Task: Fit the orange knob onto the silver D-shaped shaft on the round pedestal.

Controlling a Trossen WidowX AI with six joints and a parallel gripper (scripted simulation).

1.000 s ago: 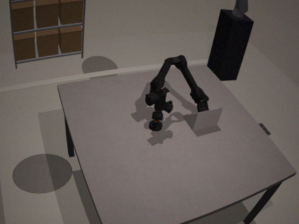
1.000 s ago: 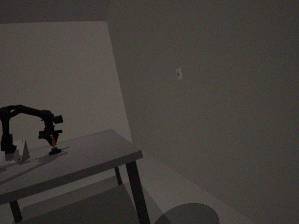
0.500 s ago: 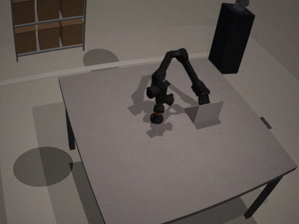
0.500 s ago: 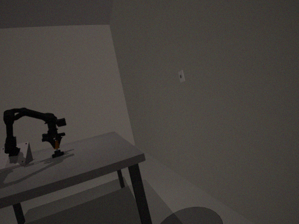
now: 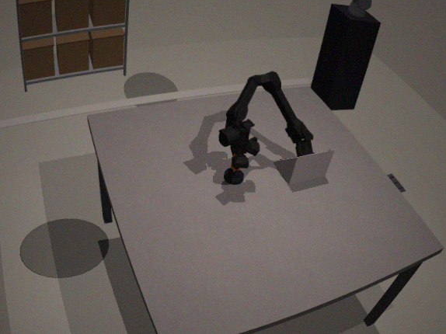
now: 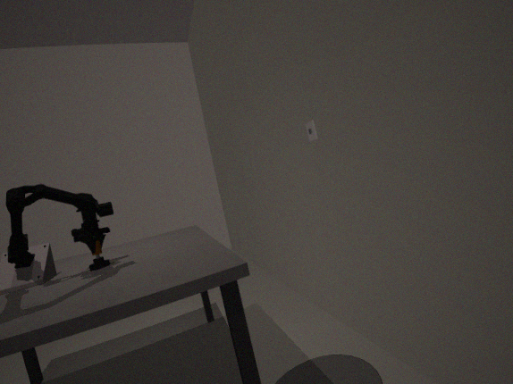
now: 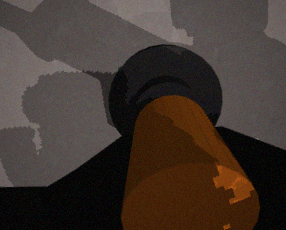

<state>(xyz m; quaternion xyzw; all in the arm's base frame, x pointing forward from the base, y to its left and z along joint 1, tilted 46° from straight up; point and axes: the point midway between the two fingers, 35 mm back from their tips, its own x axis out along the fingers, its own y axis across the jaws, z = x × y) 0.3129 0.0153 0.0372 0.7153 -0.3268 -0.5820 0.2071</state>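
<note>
Right now the orange knob is 30 mm above my gripper tip. Also, from my gripper tip: round black pedestal (40 mm below).
</note>
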